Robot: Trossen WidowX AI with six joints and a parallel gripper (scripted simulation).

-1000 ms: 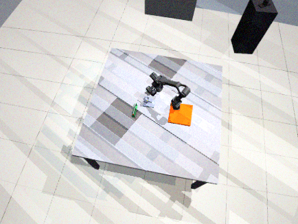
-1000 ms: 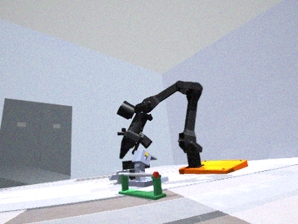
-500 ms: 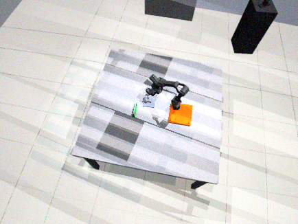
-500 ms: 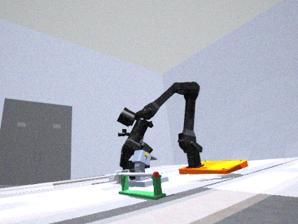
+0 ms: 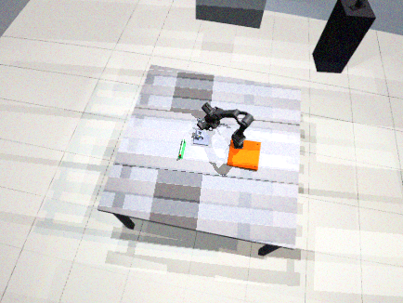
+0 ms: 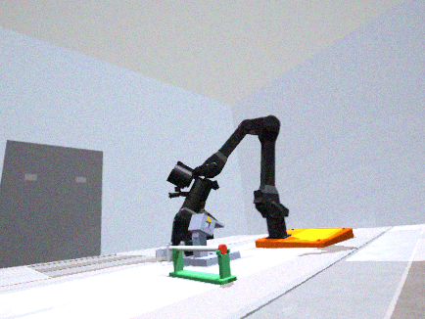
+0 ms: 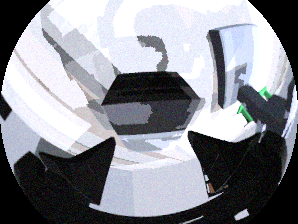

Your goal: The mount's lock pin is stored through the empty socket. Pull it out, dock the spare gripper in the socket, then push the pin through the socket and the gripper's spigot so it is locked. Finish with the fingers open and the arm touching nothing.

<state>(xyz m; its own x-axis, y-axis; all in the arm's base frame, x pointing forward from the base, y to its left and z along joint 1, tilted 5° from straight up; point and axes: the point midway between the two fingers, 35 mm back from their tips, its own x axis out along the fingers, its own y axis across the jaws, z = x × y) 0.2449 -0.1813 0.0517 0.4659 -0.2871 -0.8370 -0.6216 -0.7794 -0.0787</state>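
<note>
Right now my gripper tip is 10 mm past the spare gripper and 10 mm above it. From my gripper tip the other things lie so: green rack 150 mm ahead, 230 mm to the left, 10 mm below; then grey mount 20 mm ahead, 150 mm to the left, 20 mm above.
</note>
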